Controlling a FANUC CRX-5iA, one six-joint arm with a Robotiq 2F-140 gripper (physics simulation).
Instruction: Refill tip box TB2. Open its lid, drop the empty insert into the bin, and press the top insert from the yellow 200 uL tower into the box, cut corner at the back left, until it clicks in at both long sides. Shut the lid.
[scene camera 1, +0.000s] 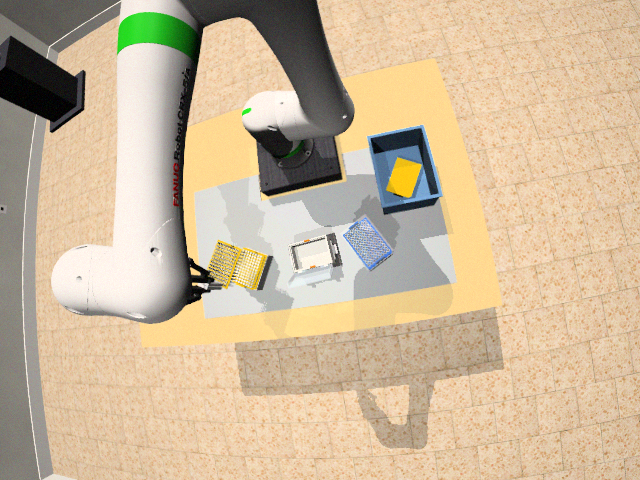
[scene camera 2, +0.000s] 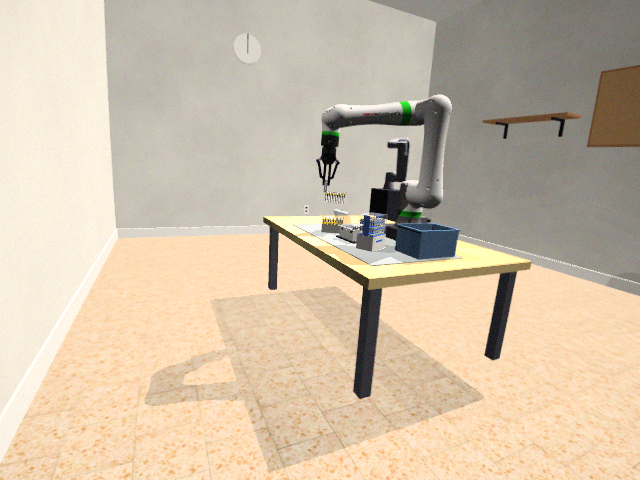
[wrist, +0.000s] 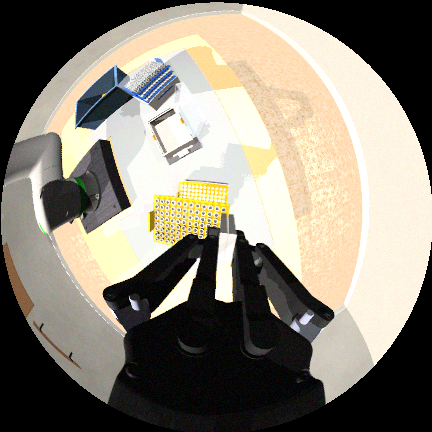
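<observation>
My gripper is shut at the edge of a yellow tip insert. The insert is nearly level in the air, its tips pointing down; the fingers hide part of its edge. Below and beside it stands the yellow tower, topped by another yellow insert. Tip box TB2 stands with its clear lid open; no insert shows inside. A yellow insert lies in the blue bin.
A blue tip tower stands between TB2 and the bin. The dark robot base plate is behind the grey mat. All stand on the yellow table.
</observation>
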